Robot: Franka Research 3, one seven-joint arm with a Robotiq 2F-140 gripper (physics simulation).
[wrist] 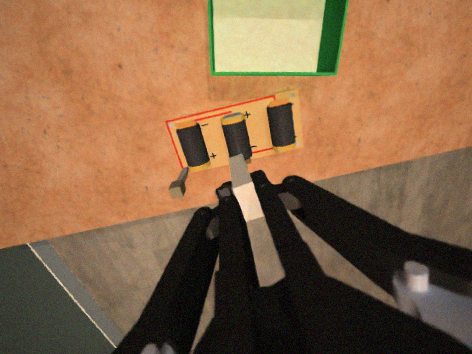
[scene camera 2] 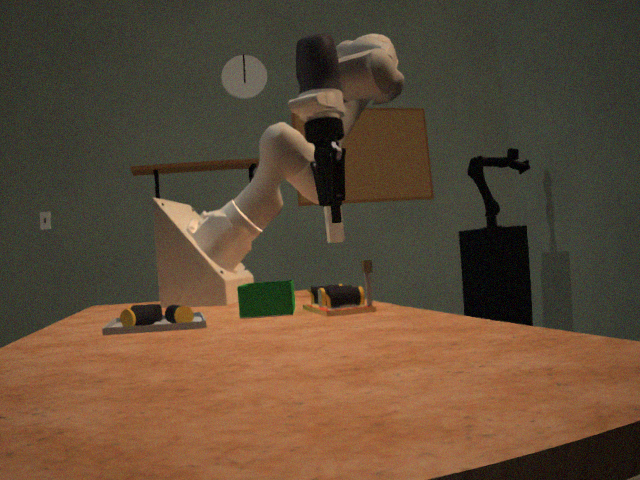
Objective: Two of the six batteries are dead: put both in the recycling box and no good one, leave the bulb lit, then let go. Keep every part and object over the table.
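Note:
My gripper [scene camera 2: 334,235] [wrist: 240,168] is shut and empty, with its pads together, above the battery holder. The holder [scene camera 2: 338,311] [wrist: 212,135] is a flat tan board with red lines and plus and minus marks. Three black batteries lie in it: a left one [wrist: 193,145], a middle one [wrist: 235,132] partly hidden by my fingertips, and a right one [wrist: 281,125]. A thin post with a brownish block [scene camera 2: 367,266] [wrist: 177,188] stands at its edge; I see no glow there. The green box [scene camera 2: 266,299] [wrist: 275,74] shows a pale floor, partly out of the wrist view.
A grey tray [scene camera 2: 155,327] at the left in the scene view holds a battery [scene camera 2: 142,314] and another battery [scene camera 2: 179,313], both with yellow ends. The table edge runs close to the holder in the wrist view. A dark pedestal [scene camera 2: 496,273] stands beyond the table.

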